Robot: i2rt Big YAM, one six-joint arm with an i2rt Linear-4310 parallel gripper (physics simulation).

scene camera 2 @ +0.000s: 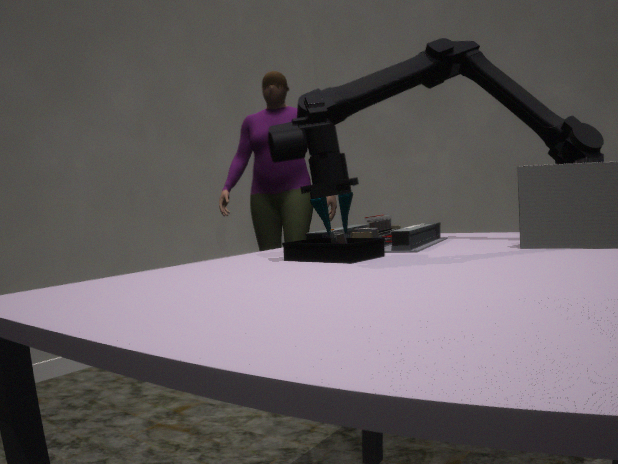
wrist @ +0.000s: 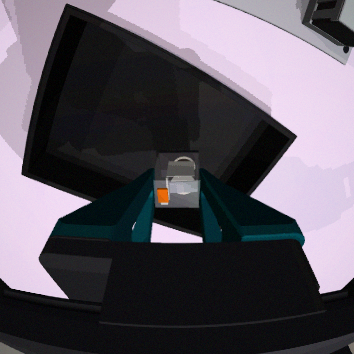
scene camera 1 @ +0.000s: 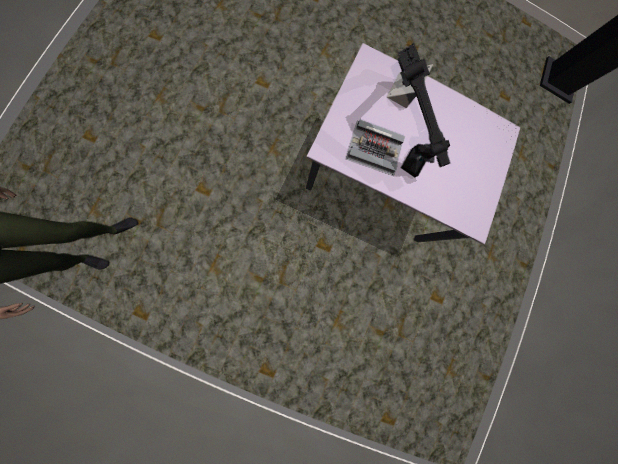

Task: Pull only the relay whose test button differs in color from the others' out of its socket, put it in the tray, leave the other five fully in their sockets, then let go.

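Frame: origin at the arm's base, x back, y right, z up, level; millimetres.
Where they show: gripper, fingertip midpoint: (scene camera 2: 338, 234) (wrist: 176, 176) (scene camera 1: 419, 158); arm's base at its link origin: (scene camera 2: 585, 196).
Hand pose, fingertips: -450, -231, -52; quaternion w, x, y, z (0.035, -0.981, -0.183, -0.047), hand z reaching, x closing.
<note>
Things, the pixels of their top centre, and the offset from my fingertips, as dx, dy, dz. "spot": a spot on its surface instead. Level surfaces: height alone.
- clear-cased relay at its top centre: (wrist: 182, 195) (scene camera 2: 338, 227) +4, -4, +12
- black tray at its top centre: (wrist: 157, 153) (scene camera 2: 333, 240) (scene camera 1: 416, 160) -14, +6, -13
- panel at a spot on its surface: (wrist: 280, 27) spot: +41, +115, -45
- table at its surface level: dz -48
My gripper (scene camera 2: 338, 234) (wrist: 176, 176) has teal fingers and is shut on a clear-cased relay (scene camera 2: 339, 238) (wrist: 183, 172) with an orange test button. The fingers point down into the black tray (scene camera 2: 320, 253) (wrist: 125, 40), and the relay's lower part is hidden behind the tray's wall in scene camera 2. In the wrist view the relay is over the tray's near side. In scene camera 1 the arm's wrist hides the tray. The other relays (scene camera 1: 378, 141) stand in a row on the grey panel; their buttons are too small to tell apart.
The panel (scene camera 1: 372, 162) (wrist: 280, 27) with its grey ducts lies close beside the tray. The arm's base stands on a grey block (scene camera 2: 567, 205) at the table's far side. A person (scene camera 2: 275, 150) stands beyond the table (scene camera 1: 450, 195) (scene camera 2: 250, 310).
</note>
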